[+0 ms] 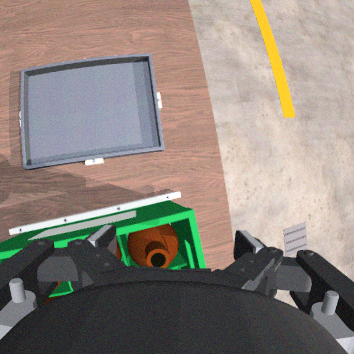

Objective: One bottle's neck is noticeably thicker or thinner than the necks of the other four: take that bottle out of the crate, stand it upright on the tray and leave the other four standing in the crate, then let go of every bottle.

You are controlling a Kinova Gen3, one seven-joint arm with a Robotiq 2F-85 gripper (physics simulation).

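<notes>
The green crate (199, 245) stands at the lower left, partly hidden by the gripper. A brown-orange bottle (145, 241) stands in its right-hand corner compartment, with its round open mouth facing up. Part of another orange bottle shows beside the left finger; the rest of the crate's contents is mostly hidden, so the necks cannot be compared. My gripper (174, 241) is open and empty, with its fingers wide apart on either side of the corner bottle, seen from above. The grey tray (156, 120) lies beyond the crate at the upper left and holds no bottle.
A white strip (92, 213) runs along the crate's far side. Small white tabs sit at the tray's edges. The wooden table (175, 65) ends in an edge to the right of the tray and crate. Beyond it lies a pale floor with a yellow line (274, 57) and a small grey grille (295, 238).
</notes>
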